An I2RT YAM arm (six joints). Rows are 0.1 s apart.
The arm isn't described. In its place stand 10 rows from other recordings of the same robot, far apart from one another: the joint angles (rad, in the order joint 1, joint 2, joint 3, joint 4, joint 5, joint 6), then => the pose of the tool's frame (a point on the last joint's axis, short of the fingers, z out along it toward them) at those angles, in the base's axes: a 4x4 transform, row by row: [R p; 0 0 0 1], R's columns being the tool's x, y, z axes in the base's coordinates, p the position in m.
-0.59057, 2.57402, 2.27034, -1.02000, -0.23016, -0.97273 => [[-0.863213, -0.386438, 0.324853, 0.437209], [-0.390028, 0.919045, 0.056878, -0.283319], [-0.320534, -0.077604, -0.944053, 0.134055], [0, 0, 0, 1]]
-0.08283, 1.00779, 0.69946, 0.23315, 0.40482, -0.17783 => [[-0.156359, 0.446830, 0.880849, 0.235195], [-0.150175, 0.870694, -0.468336, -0.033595], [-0.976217, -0.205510, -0.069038, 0.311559], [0, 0, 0, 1]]
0.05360, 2.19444, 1.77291, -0.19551, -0.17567, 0.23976 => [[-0.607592, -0.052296, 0.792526, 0.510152], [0.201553, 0.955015, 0.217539, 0.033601], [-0.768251, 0.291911, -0.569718, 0.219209], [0, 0, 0, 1]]
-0.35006, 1.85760, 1.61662, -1.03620, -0.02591, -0.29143 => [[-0.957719, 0.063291, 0.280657, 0.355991], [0.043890, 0.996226, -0.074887, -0.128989], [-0.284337, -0.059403, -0.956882, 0.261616], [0, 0, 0, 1]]
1.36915, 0.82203, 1.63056, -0.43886, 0.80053, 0.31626 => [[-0.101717, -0.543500, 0.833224, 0.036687], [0.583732, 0.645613, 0.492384, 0.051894], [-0.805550, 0.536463, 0.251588, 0.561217], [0, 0, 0, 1]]
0.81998, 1.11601, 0.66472, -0.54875, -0.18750, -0.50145 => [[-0.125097, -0.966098, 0.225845, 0.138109], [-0.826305, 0.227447, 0.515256, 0.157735], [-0.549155, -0.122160, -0.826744, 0.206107], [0, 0, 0, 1]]
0.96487, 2.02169, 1.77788, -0.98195, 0.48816, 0.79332 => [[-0.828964, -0.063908, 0.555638, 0.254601], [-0.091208, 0.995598, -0.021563, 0.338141], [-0.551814, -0.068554, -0.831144, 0.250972], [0, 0, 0, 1]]
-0.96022, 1.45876, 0.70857, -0.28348, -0.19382, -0.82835 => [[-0.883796, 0.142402, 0.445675, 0.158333], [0.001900, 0.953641, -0.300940, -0.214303], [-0.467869, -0.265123, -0.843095, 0.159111], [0, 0, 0, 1]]
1.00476, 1.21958, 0.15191, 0.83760, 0.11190, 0.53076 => [[-0.500527, -0.611169, 0.613144, 0.114026], [0.150221, 0.636189, 0.756768, 0.172046], [-0.852588, 0.470889, -0.226619, 0.150734], [0, 0, 0, 1]]
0.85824, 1.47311, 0.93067, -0.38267, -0.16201, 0.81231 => [[-0.947289, -0.178280, 0.266196, 0.192260], [-0.000664, 0.831964, 0.554830, 0.231312], [-0.320381, 0.525407, -0.788228, 0.213991], [0, 0, 0, 1]]
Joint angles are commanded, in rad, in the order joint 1, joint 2, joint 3, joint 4, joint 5, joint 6. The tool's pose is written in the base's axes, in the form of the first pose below.
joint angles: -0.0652, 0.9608, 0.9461, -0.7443, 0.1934, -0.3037
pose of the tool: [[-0.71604, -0.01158, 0.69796, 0.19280], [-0.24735, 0.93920, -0.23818, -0.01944], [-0.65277, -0.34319, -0.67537, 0.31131], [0, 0, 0, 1]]
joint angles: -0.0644, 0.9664, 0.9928, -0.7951, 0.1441, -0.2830
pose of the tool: [[-0.71271, -0.03366, 0.70065, 0.19110], [-0.23096, 0.95441, -0.18908, -0.01745], [-0.66235, -0.29658, -0.68800, 0.32124], [0, 0, 0, 1]]
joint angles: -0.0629, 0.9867, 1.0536, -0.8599, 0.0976, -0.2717
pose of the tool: [[-0.72007, -0.06482, 0.69087, 0.19105], [-0.22227, 0.96471, -0.14115, -0.01551], [-0.65734, -0.25520, -0.70907, 0.33201], [0, 0, 0, 1]]
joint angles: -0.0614, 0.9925, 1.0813, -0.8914, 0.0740, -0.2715
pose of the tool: [[-0.72168, -0.08415, 0.68710, 0.18998], [-0.22358, 0.96772, -0.11631, -0.01432], [-0.65513, -0.23756, -0.71720, 0.33731], [0, 0, 0, 1]]
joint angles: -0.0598, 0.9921, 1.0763, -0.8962, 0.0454, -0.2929
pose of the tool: [[-0.71976, -0.12214, 0.68340, 0.18964], [-0.24586, 0.96545, -0.08638, -0.01297], [-0.64924, -0.23019, -0.72492, 0.33540], [0, 0, 0, 1]]
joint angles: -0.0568, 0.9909, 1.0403, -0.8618, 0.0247, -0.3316
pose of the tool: [[-0.70928, -0.16626, 0.68504, 0.19209], [-0.28565, 0.95621, -0.06369, -0.01180], [-0.64445, -0.24086, -0.72572, 0.32681], [0, 0, 0, 1]]
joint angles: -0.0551, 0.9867, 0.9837, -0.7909, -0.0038, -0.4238
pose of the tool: [[-0.67057, -0.24502, 0.70021, 0.19614], [-0.37486, 0.92643, -0.03481, -0.01068], [-0.64016, -0.28583, -0.71309, 0.31484], [0, 0, 0, 1]]
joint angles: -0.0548, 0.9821, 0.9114, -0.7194, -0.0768, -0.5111
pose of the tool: [[-0.61905, -0.34637, 0.70485, 0.19894], [-0.45447, 0.88994, 0.03818, -0.00818], [-0.64050, -0.29670, -0.70833, 0.29782], [0, 0, 0, 1]]
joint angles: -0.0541, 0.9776, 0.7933, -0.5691, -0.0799, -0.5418
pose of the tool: [[-0.58311, -0.35589, 0.73029, 0.20398], [-0.48321, 0.87457, 0.04038, -0.00820], [-0.65307, -0.32934, -0.68194, 0.27158], [0, 0, 0, 1]]
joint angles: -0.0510, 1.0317, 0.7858, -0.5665, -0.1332, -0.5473
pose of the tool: [[-0.59792, -0.41203, 0.68755, 0.21183], [-0.48592, 0.86850, 0.09788, -0.00608], [-0.63747, -0.27557, -0.71951, 0.25928], [0, 0, 0, 1]]
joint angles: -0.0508, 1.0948, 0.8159, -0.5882, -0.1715, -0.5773
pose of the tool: [[-0.60519, -0.46607, 0.64539, 0.22168], [-0.50768, 0.85041, 0.13807, -0.00519], [-0.61320, -0.24410, -0.75127, 0.25522], [0, 0, 0, 1]]
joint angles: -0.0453, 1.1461, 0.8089, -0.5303, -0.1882, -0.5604
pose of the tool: [[-0.60479, -0.46969, 0.64314, 0.23281], [-0.49526, 0.85423, 0.15813, -0.00389], [-0.62366, -0.22289, -0.74925, 0.24650], [0, 0, 0, 1]]
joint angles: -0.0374, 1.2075, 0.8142, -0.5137, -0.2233, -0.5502
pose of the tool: [[-0.61872, -0.49668, 0.60867, 0.24258], [-0.48708, 0.85042, 0.19883, -0.00119], [-0.61639, -0.17345, -0.76810, 0.23617], [0, 0, 0, 1]]
